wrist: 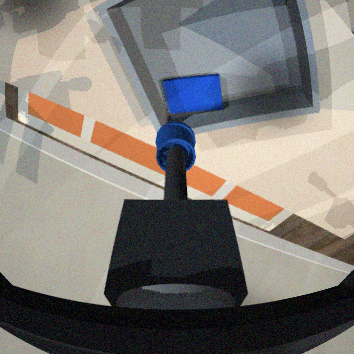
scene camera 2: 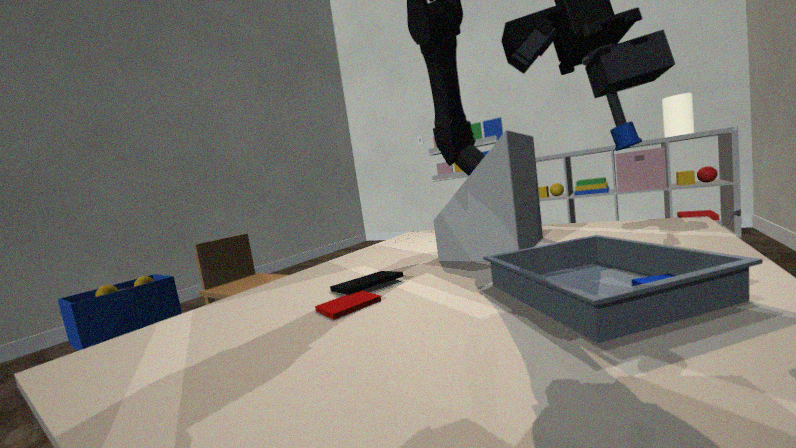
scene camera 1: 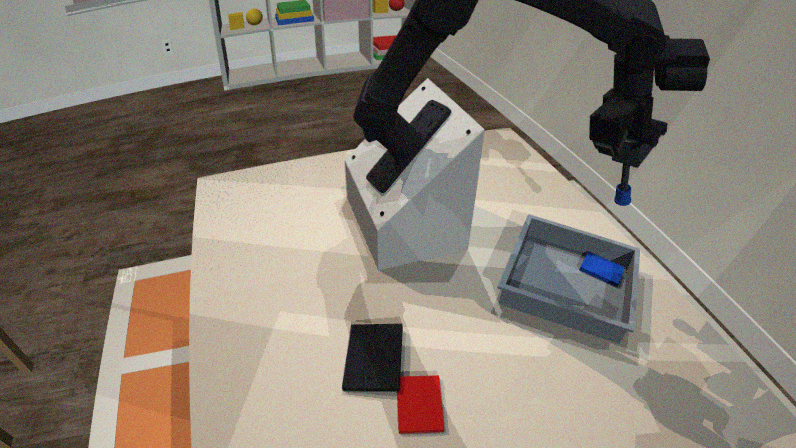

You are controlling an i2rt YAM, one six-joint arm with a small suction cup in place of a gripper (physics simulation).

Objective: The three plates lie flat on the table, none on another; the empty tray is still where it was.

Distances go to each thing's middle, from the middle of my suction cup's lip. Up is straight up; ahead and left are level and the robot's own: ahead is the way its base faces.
I see the grey tray (scene camera 1: 542, 278) 2 cm behind my suction cup, 4 cm to the right of it and 18 cm below it. From my suction cup the other things lie so: black plate (scene camera 1: 373, 362) (4 cm behind, 44 cm to the right, 20 cm below); then red plate (scene camera 1: 420, 410) (7 cm ahead, 42 cm to the right, 20 cm below); then blue plate (scene camera 1: 594, 265) (1 cm behind, 5 cm to the left, 20 cm below).
